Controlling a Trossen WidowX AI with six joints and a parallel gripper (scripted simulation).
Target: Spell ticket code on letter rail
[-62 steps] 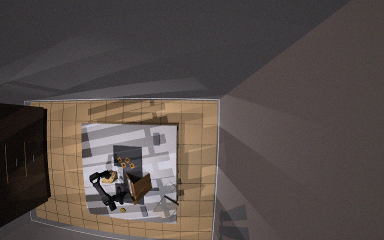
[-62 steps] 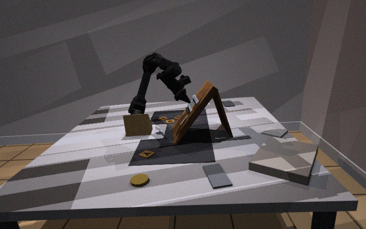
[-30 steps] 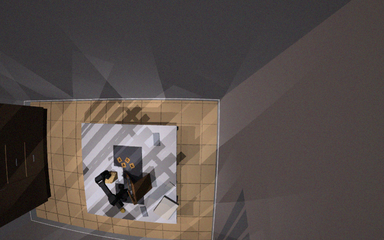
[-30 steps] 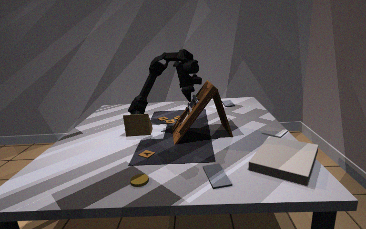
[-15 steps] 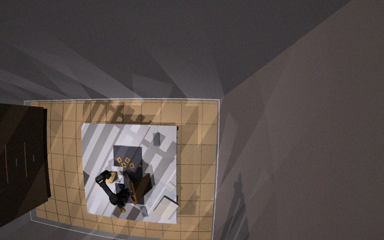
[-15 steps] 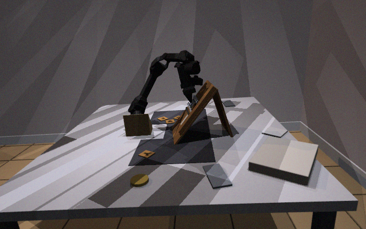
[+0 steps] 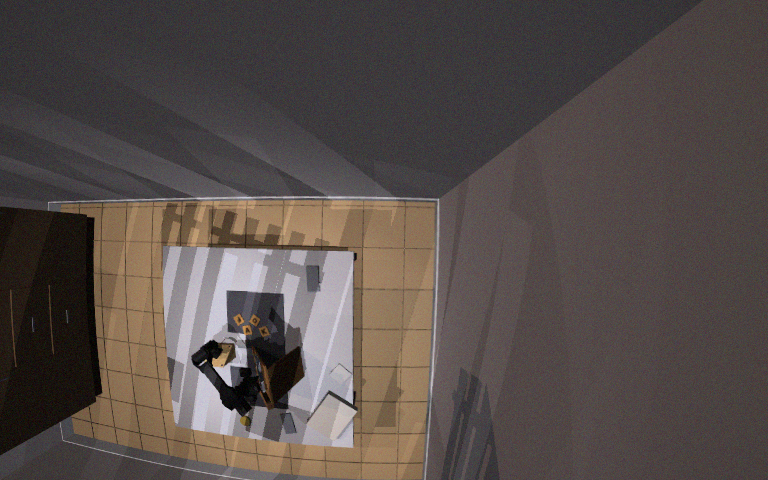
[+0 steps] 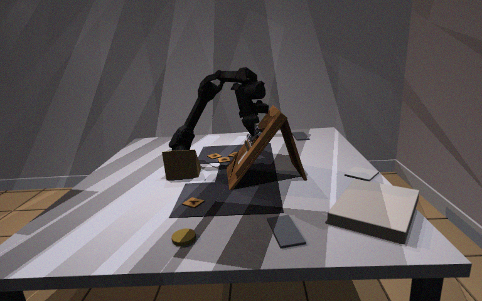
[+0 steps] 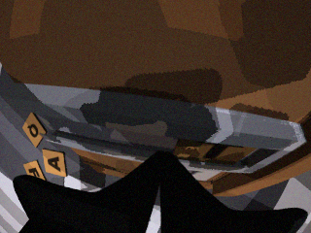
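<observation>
Right now the letter tile is 3 cm to the right of my gripper tip, 2 cm ahead of it and 1 cm below it. From my gripper tip the other things lie so: pale slab (44 cm ahead, 17 cm below); then white ticket (8 cm below, 4 cm to the right, 4 cm behind); then dark mat (17 cm below, 14 cm behind, 4 cm to the left).
</observation>
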